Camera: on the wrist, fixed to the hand. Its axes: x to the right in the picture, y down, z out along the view.
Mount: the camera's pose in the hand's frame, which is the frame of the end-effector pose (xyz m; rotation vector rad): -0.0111 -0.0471 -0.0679 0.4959 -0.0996 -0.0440
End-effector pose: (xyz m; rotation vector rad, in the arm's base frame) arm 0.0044 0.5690 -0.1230 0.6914 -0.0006 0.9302
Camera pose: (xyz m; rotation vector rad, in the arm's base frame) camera 0.0128 0.5791 -0.2053 1.1917 0.1611 0.8583
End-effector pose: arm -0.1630 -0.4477 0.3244 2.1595 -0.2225 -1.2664
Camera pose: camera -0.1196 -0.3766 0.3287 2.5213 -0.5863 -1.4626
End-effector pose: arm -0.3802 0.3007 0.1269 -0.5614 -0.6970 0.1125
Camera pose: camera -0.3495 0.2270 0.1027 -0.0653 -0.7452 0.2649
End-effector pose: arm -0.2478 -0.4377 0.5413 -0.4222 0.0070 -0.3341
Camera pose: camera -0.2783 -0.5018 0.4976 0.0531 -0.1795 -0.3448
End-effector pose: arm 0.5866 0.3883 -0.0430 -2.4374 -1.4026 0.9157
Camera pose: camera 0.5890 0.4139 0.0363 -2.0075 -1.0863 1.2177
